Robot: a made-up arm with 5 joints. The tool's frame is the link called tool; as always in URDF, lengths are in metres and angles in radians.
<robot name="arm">
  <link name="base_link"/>
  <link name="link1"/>
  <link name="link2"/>
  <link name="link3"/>
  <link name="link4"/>
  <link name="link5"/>
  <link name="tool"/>
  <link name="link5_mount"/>
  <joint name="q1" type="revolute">
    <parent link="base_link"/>
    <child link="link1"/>
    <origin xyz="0.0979 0 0.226" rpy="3.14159 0 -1.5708"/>
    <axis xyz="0 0 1"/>
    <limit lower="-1.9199" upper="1.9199" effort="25" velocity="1.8"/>
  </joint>
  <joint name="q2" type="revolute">
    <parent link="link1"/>
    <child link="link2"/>
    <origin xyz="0.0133 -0.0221 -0.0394" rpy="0 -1.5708 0"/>
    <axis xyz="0 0 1"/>
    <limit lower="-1.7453" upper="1.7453" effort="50" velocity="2.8"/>
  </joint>
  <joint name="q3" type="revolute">
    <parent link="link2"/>
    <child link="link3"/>
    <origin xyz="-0.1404 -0.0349 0" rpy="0 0 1.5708"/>
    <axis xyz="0 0 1"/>
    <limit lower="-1.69" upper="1.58" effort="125" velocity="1.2"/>
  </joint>
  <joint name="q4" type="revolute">
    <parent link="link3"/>
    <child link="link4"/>
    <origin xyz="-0.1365 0.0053 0" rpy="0 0 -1.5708"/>
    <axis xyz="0 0 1"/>
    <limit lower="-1.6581" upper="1.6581" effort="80" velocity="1.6"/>
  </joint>
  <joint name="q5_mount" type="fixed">
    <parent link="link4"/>
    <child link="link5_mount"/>
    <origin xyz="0 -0.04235 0.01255" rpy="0 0 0"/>
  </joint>
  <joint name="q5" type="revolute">
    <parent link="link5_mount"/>
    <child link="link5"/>
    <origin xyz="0 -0.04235 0.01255" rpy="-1.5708 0 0"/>
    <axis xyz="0 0 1"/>
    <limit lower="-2.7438" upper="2.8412" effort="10" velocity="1.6"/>
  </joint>
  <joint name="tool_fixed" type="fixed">
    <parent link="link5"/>
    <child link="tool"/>
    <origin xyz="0 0 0" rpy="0 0 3.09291"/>
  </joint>
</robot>
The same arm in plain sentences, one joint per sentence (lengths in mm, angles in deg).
The arm has five revolute joints in a row. What follows holds with every joint at zero, and every direction is one of the base frame's.
Joint 1 sits 97.9 mm along +x and 226 mm along +z from the base frame's origin and rotates about -z, from -110 to 110 deg.
Joint 2 sits 22.1 mm along +x and 13.3 mm along -y and 39.4 mm along +z from joint 1 and rotates about +y, from -100 to 100 deg.
Joint 3 sits 34.9 mm along +x and 140.4 mm along +z from joint 2 and rotates about +y, from -96.83 to 90.53 deg.
Joint 4 sits 136.5 mm along +x and 5.3 mm along +z from joint 3 and rotates about +y, from -95 to 95 deg.
Joint 5 sits 84.7 mm along +x and 25.1 mm along +y from joint 4 and rotates about -x, from -157.21 to 162.79 deg.
The tool frame, which is the frame that the pose is given for, sits at the same point as joint 5; its axes are the base frame's turned by roll 90, pitch -87.21 and yaw -90 deg (as in URDF: about the fixed x, then y, then z).

